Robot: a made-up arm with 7 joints. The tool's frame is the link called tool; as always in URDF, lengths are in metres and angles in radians.
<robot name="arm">
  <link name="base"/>
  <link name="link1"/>
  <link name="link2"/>
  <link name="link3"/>
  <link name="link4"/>
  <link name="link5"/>
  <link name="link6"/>
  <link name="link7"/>
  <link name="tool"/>
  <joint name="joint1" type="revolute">
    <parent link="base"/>
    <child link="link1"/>
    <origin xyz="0 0.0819 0" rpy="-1.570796 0 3.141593"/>
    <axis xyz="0 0 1"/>
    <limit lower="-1.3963" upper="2" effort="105" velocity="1.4"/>
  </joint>
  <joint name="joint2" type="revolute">
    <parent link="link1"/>
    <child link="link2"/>
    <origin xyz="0 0 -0.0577" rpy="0 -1.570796 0"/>
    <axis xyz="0 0 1"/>
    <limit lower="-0.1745" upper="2" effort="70" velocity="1.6"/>
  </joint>
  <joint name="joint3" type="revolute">
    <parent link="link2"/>
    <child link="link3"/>
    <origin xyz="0 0.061 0" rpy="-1.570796 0 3.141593"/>
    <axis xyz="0 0 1"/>
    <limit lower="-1.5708" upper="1.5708" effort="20" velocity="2.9"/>
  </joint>
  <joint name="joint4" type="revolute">
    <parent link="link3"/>
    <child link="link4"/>
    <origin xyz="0 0 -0.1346" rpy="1.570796 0 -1.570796"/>
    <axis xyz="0 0 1"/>
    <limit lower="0" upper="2.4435" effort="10" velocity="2.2"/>
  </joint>
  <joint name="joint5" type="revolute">
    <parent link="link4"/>
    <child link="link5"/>
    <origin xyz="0 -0.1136 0" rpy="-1.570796 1.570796 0"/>
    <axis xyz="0 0 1"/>
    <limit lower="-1.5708" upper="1.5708" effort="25" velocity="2.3"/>
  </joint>
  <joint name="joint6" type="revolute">
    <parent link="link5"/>
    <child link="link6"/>
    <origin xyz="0 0 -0.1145" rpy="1.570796 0 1.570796"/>
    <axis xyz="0 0 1"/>
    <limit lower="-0.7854" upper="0.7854" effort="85" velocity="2"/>
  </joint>
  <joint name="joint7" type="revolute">
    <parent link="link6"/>
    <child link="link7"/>
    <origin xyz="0 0 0" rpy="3.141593 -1.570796 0"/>
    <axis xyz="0 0 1"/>
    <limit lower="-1.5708" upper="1.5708" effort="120" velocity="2.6"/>
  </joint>
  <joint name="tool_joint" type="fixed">
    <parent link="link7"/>
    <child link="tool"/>
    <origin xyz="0 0 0" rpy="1.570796 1.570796 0"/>
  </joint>
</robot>
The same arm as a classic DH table. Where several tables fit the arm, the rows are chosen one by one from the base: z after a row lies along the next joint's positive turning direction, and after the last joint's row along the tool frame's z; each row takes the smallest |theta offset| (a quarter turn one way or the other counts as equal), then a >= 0, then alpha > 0; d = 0 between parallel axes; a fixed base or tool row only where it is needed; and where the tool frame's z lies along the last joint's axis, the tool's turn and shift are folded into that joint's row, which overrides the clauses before.
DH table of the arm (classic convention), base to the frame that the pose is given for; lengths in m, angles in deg. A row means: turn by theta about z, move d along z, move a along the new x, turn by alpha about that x. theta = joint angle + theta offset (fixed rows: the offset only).
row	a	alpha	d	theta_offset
base (fixed)	0	90	0	0
joint1	0	90	-0.1396	90
joint2	0	90	0	90
joint3	0	90	-0.1956	90
joint4	0	-90	0	0
joint5	0	-90	-0.2281	0
joint6	0	90	0	-90
joint7	0	90	0	90
tool (fixed)	0	0	0	-90
Joint limits (deg, base to tool): -80..114.59 -10..114.59 -90..90 0..140 -90..90 -45..45 -90..90

